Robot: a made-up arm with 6 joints.
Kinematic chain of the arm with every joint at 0, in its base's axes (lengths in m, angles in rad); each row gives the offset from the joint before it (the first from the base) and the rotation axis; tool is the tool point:
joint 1: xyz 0 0 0.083 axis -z
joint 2: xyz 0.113 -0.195 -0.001 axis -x
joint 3: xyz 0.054 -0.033 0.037 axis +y
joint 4: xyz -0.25 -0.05 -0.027 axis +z
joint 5: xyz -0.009 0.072 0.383 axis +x
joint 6: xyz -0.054 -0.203 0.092 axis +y
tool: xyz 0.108 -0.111 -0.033
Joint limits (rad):
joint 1: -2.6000..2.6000
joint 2: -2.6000..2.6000
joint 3: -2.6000..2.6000
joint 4: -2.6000..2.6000
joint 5: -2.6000..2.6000
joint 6: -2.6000..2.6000
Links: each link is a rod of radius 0.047 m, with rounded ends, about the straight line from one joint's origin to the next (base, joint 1, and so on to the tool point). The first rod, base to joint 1, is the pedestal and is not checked.
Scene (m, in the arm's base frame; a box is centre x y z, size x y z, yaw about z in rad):
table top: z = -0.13
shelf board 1: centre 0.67 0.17 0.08 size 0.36 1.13 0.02 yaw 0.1
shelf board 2: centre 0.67 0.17 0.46 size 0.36 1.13 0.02 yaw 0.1
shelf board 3: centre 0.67 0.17 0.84 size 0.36 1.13 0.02 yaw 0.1
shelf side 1: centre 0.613 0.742 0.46 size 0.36 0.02 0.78 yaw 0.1
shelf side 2: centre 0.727 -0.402 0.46 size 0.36 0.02 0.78 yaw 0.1
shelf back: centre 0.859 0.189 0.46 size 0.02 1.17 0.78 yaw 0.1
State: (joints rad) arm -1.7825 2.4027 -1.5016 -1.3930 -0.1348 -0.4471
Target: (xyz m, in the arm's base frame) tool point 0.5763 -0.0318 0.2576
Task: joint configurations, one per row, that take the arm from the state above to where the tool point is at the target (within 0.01 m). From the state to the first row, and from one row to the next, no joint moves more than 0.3 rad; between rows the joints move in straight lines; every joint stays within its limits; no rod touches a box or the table.
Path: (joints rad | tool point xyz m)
1: -1.8369 2.4103 -1.5159 -1.4267 -0.3344 -0.4669 | 0.4176 -0.3212 0.4558
2: -1.8913 2.4178 -1.5302 -1.4603 -0.5341 -0.4868 | 0.4291 -0.3438 0.4202
3: -1.9457 2.4254 -1.5445 -1.4940 -0.7337 -0.5066 | 0.4346 -0.3593 0.3797
4: -2.1638 2.3569 -1.5732 -1.3700 -0.9044 -0.4848 | 0.5030 -0.2701 0.3466
5: -2.3819 2.2884 -1.6019 -1.2460 -1.0751 -0.4630 | 0.5529 -0.1597 0.3056
6: -2.6000 2.2199 -1.6307 -1.1219 -1.2458 -0.4413 | 0.5763 -0.0318 0.2576

